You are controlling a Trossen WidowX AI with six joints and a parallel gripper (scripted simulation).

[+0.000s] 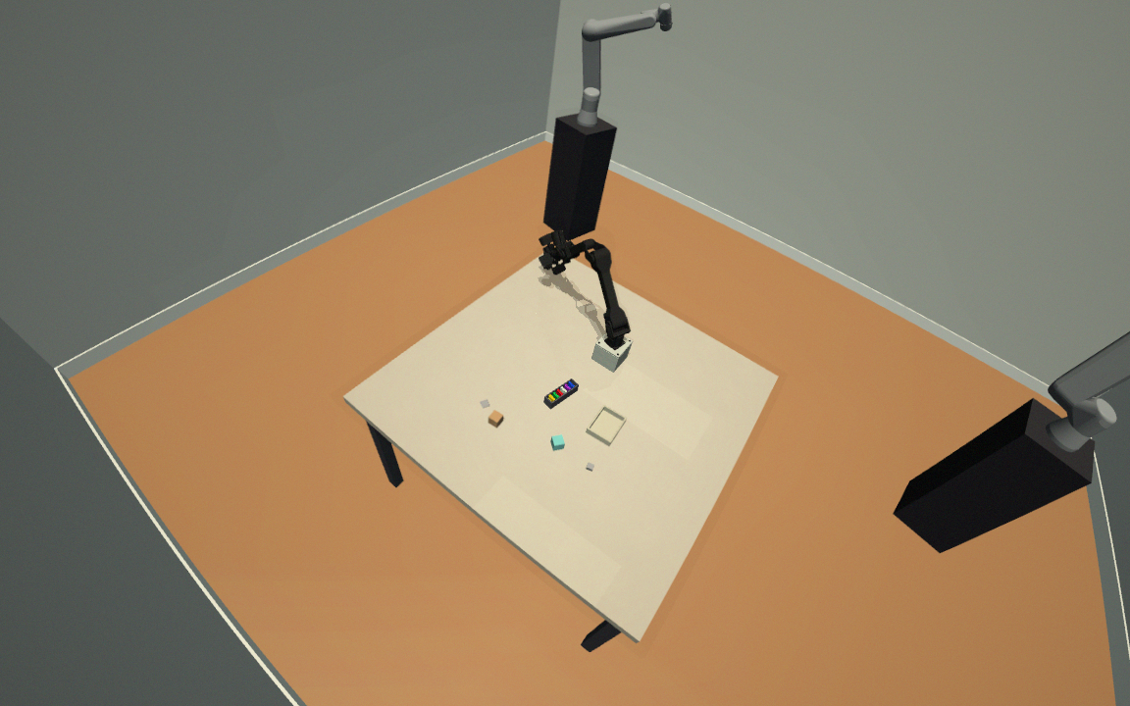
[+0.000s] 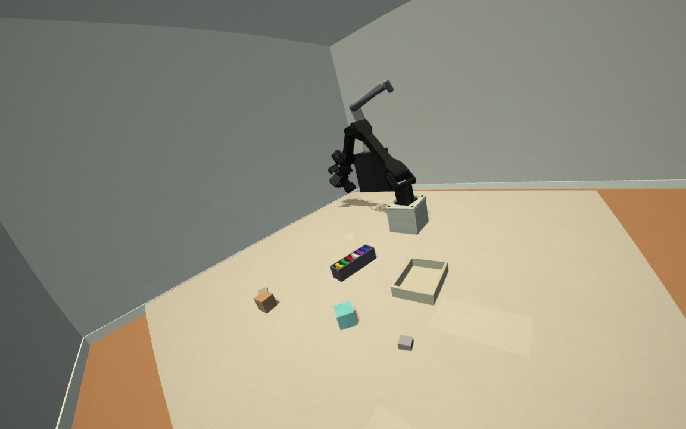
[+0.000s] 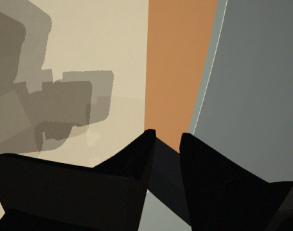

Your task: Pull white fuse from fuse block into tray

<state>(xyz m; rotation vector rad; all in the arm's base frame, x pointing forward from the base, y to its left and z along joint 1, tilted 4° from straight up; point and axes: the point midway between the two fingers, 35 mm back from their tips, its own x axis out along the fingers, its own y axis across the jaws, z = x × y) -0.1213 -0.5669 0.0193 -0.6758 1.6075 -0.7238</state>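
Now: the white fuse 62 cm to the left of my gripper tip, 42 cm ahead of it and 8 cm below it. Also, from my gripper tip: shallow tray (83 cm to the left, 39 cm ahead, 11 cm below); then brown cube (70 cm ahead, 56 cm to the left, 9 cm below); then teal cube (77 cm to the left, 58 cm ahead, 9 cm below).
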